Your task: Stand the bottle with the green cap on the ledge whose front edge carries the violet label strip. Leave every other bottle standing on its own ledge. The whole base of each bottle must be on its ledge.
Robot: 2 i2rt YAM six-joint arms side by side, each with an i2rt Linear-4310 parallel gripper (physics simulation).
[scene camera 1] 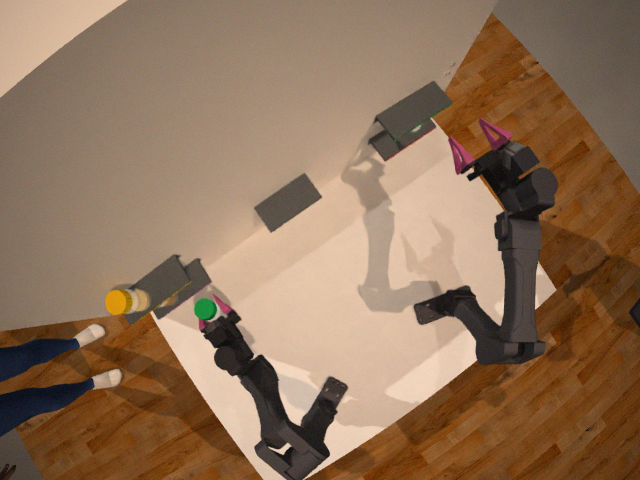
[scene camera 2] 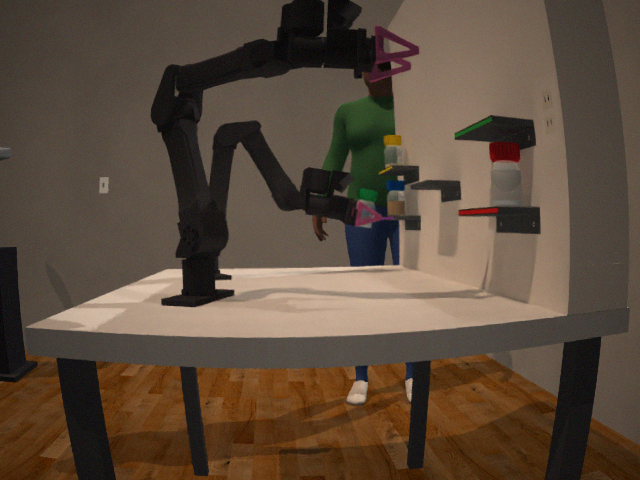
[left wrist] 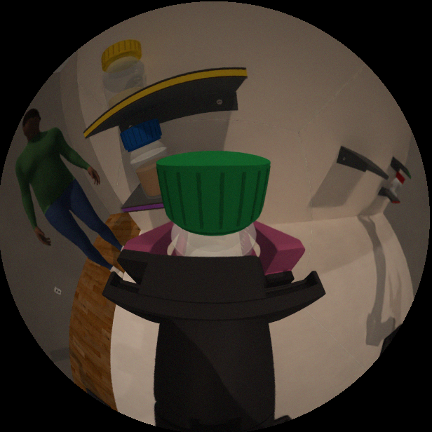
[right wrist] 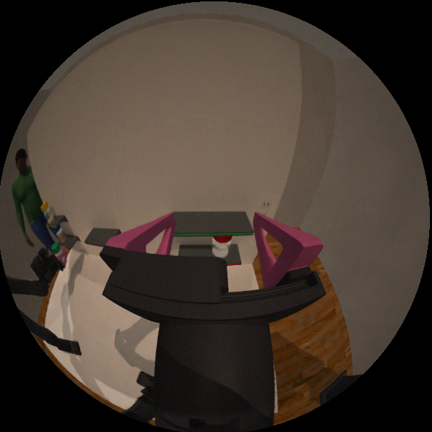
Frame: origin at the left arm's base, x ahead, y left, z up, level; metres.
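Seen in the pictures: left gripper, fingertip midpoint: point(scene camera 2: 379, 216); right gripper, fingertip midpoint: point(scene camera 1: 464, 128) point(scene camera 2: 414, 58); left arm's base at its link origin: point(scene camera 1: 323, 406); right arm's base at its link origin: point(scene camera 1: 444, 305) point(scene camera 2: 199, 299).
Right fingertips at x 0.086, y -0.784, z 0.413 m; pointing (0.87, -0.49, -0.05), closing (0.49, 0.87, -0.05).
Note:
Pixels of each thing's top centre, then the offset from my right fingertips to it. "spot": a spot on its surface instead.
- green-capped bottle at its top centre: point(scene camera 1: 203, 313) point(scene camera 2: 364, 188) dx +0.334, dy +0.653, dz -0.178 m
- violet-labelled ledge at a spot on its surface: point(scene camera 1: 199, 273) spot: dx +0.424, dy +0.585, dz -0.255 m
- blue-capped bottle at its top centre: point(scene camera 2: 395, 181) dx +0.473, dy +0.689, dz -0.151 m
- yellow-labelled ledge at its top centre: point(scene camera 1: 151, 290) point(scene camera 2: 398, 168) dx +0.462, dy +0.660, dz -0.116 m
- yellow-capped bottle at its top centre: point(scene camera 1: 115, 302) point(scene camera 2: 392, 136) dx +0.472, dy +0.694, dz -0.011 m
- red-capped bottle at its top centre: point(scene camera 2: 504, 144) dx +0.106, dy -0.096, dz -0.151 m
- red-labelled ledge at its top centre: point(scene camera 2: 496, 208) point(scene camera 1: 403, 132) dx +0.116, dy -0.061, dz -0.256 m
- green-labelled ledge at its top centre: point(scene camera 2: 491, 126) point(scene camera 1: 415, 108) dx +0.116, dy -0.061, dz -0.116 m
- middle ledge at its top centre: point(scene camera 2: 434, 182) point(scene camera 1: 287, 202) dx +0.289, dy +0.299, dz -0.186 m
My left gripper point(scene camera 1: 210, 310) point(scene camera 2: 379, 217) point(left wrist: 213, 217) is shut on the green-capped bottle point(scene camera 1: 205, 308) point(scene camera 2: 368, 195) point(left wrist: 213, 195) point(right wrist: 56, 247). The bottle is in the air, roughly upright with a slight lean, in front of the violet-labelled ledge point(scene camera 1: 199, 273) point(left wrist: 134, 207) and apart from it. In scene camera 2 its base shows slightly lower than that ledge. A blue-capped bottle point(scene camera 2: 395, 198) point(left wrist: 142, 135) stands on the violet-labelled ledge, toward its left end in the left wrist view. My right gripper point(scene camera 1: 465, 129) point(scene camera 2: 413, 57) point(right wrist: 213, 217) is open and empty, high at the right of scene camera 1.
The yellow-labelled ledge point(scene camera 1: 160, 279) point(left wrist: 200, 85) is above the violet one and bears a yellow-capped bottle point(scene camera 1: 118, 302) point(scene camera 2: 392, 149) point(left wrist: 122, 75). A red-capped bottle point(scene camera 2: 505, 178) stands on the red-labelled ledge point(scene camera 2: 516, 212), under the green-labelled ledge point(scene camera 1: 413, 108) point(scene camera 2: 498, 129). A middle ledge point(scene camera 1: 287, 202) holds no bottle.

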